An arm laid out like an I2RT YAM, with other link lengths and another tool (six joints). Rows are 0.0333 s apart.
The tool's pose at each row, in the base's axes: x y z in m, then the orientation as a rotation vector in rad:
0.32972, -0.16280, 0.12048, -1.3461, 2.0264, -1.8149
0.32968, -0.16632, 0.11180, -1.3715, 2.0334, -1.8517
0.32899, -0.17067, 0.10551, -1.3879, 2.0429, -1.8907
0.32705, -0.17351, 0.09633, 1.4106, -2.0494, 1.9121
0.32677, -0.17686, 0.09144, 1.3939, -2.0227, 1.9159
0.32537, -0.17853, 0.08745, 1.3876, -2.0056, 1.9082
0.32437, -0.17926, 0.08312, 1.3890, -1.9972, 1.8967
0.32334, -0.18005, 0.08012, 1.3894, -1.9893, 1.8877
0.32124, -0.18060, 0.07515, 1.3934, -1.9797, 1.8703
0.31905, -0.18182, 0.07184, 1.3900, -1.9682, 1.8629
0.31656, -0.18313, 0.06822, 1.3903, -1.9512, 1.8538
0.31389, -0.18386, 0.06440, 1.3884, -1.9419, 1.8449
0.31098, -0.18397, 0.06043, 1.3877, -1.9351, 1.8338
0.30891, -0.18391, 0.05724, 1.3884, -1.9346, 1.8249
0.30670, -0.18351, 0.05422, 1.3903, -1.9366, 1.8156
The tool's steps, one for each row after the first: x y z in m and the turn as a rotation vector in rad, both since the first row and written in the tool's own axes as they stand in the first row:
-0.00165, 0.00771, 0.00505, -0.0039, 0.0255, -0.0322
-0.00127, 0.01384, 0.00967, -0.0075, 0.0546, -0.0593
-0.00245, 0.02290, 0.01321, -0.0170, 0.0749, -0.0880
-0.00233, 0.02753, 0.01693, -0.0146, 0.0971, -0.1027
-0.00222, 0.03180, 0.01846, -0.0194, 0.1097, -0.1163
-0.00312, 0.03606, 0.01963, -0.0265, 0.1138, -0.1264
-0.00336, 0.03922, 0.02045, -0.0319, 0.1180, -0.1351
-0.00401, 0.04457, 0.02100, -0.0426, 0.1215, -0.1485
-0.00341, 0.04865, 0.02153, -0.0473, 0.1296, -0.1586
-0.00271, 0.05315, 0.02203, -0.0519, 0.1375, -0.1738
-0.00238, 0.05785, 0.02205, -0.0575, 0.1438, -0.1831
-0.00237, 0.06275, 0.02151, -0.0648, 0.1484, -0.1917
-0.00263, 0.06652, 0.02112, -0.0710, 0.1492, -0.1953
-0.00294, 0.07019, 0.02034, -0.0776, 0.1482, -0.1974

